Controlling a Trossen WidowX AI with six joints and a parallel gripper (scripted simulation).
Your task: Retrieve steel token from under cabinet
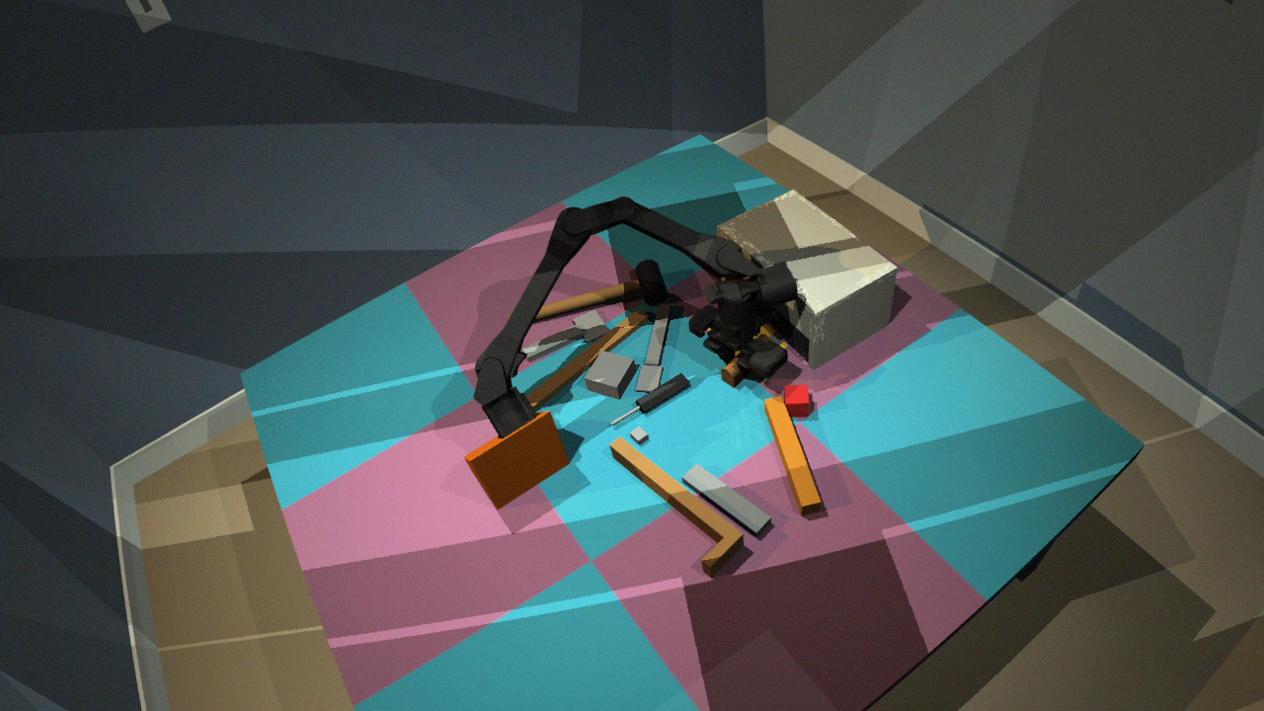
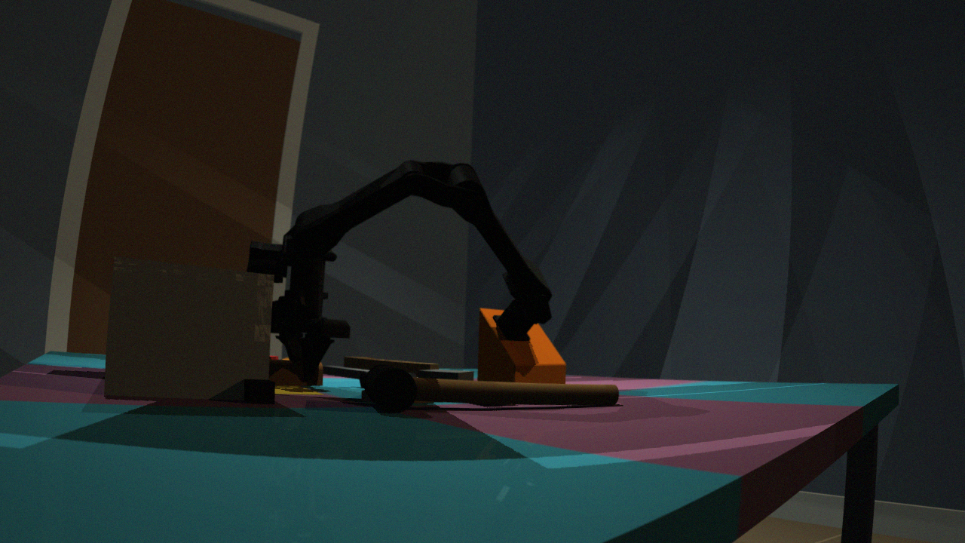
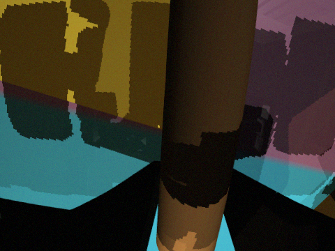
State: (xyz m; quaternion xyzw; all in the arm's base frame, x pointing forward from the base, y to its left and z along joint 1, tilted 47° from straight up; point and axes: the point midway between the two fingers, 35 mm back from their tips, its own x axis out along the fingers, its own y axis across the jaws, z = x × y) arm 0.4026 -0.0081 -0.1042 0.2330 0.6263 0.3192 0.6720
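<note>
The small grey cube lies 22 cm behind my gripper tip and 1 cm to the left of it. From my gripper tip the other things lie so: orange bar: 20 cm to the right, 6 cm behind, 1 cm above; then screwdriver: 18 cm behind, 5 cm to the left; then red cube: 13 cm to the right, 2 cm ahead, 1 cm above.
</note>
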